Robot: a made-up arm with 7 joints.
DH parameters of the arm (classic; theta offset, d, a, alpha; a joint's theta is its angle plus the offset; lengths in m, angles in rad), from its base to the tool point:
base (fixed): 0 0.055 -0.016 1.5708
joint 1: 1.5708 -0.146 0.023 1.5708
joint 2: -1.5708 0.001 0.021 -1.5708
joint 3: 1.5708 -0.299 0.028 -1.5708
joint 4: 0 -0.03 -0.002 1.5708
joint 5: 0 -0.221 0.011 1.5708
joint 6: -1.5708 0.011 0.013 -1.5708
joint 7: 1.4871 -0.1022 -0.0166 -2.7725
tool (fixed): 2.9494 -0.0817 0 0
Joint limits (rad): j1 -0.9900..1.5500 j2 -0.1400..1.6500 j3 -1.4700..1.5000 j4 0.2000..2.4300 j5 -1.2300..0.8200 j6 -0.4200..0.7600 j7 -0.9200..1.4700
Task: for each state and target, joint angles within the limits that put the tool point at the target. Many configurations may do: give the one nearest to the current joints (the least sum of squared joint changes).
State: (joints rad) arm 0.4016 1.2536 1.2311 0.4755 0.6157 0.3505 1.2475
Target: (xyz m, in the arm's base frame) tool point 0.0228 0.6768 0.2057
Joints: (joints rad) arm 0.0199 1.5788 0.9936 0.5164 0.6163 0.4263 1.1791
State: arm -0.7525 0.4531 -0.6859 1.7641 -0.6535 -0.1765 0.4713
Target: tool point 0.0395 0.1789 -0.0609
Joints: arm -0.6803 0.5935 -0.5498 2.4170 -0.6321 -0.2827 0.4057
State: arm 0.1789 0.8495 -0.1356 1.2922 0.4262 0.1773 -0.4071
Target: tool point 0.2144 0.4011 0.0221
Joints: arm 0.1474 0.8996 -0.0216 1.7443 0.3509 0.0731 -0.4632
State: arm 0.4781 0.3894 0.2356 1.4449 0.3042 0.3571 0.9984
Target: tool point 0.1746 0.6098 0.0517
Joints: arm 0.6002 1.0041 0.4899 0.9459 0.2910 0.4433 0.8883
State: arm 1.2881 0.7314 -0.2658 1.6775 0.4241 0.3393 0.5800
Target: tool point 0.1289 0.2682 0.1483
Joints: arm 0.7710 0.5755 0.0399 2.2976 0.3960 0.1152 0.5991
